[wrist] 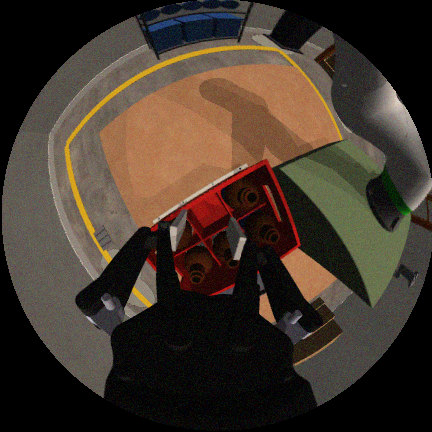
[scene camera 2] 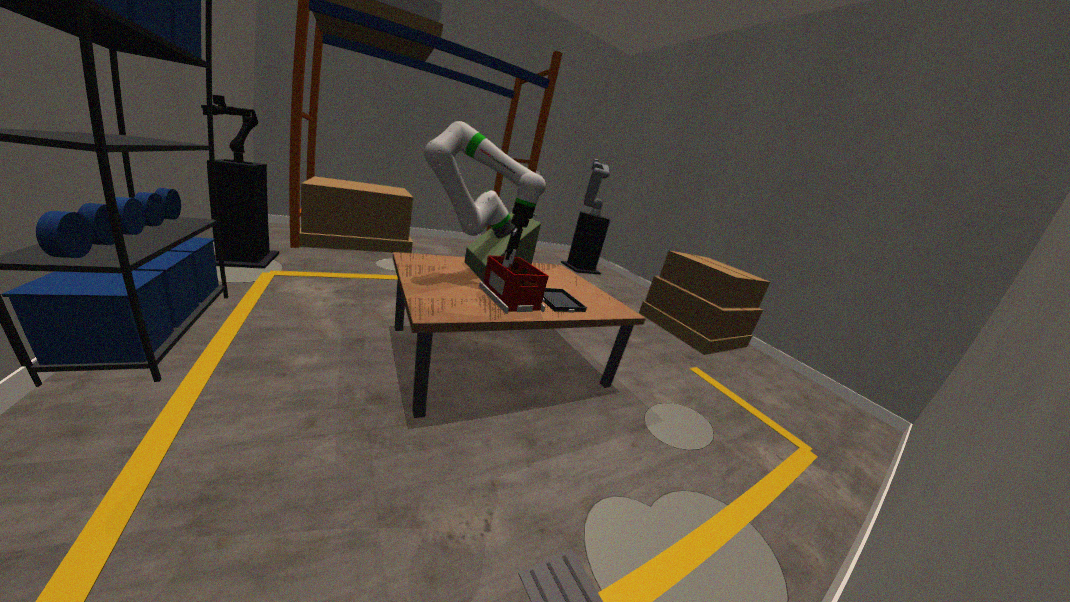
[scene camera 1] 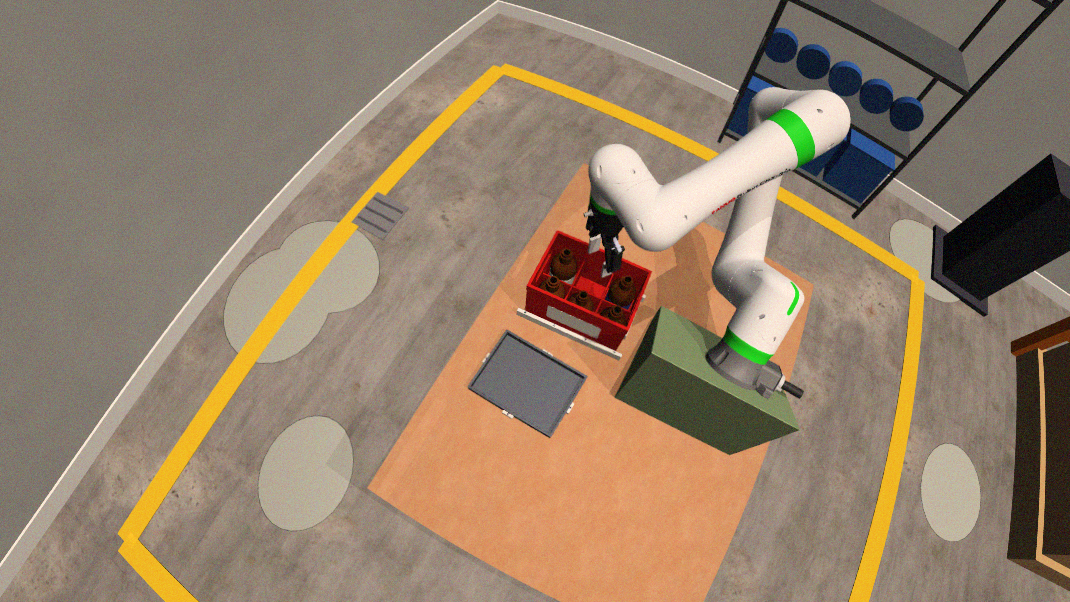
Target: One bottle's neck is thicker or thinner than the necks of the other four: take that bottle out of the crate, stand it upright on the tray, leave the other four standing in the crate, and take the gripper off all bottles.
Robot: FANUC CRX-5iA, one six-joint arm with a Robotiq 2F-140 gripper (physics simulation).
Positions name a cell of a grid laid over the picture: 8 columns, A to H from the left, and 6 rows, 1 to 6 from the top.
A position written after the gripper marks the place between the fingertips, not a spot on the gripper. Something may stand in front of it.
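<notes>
Gripper (scene camera 1: E3) visible; likewise the gripper (wrist: D4).
</notes>
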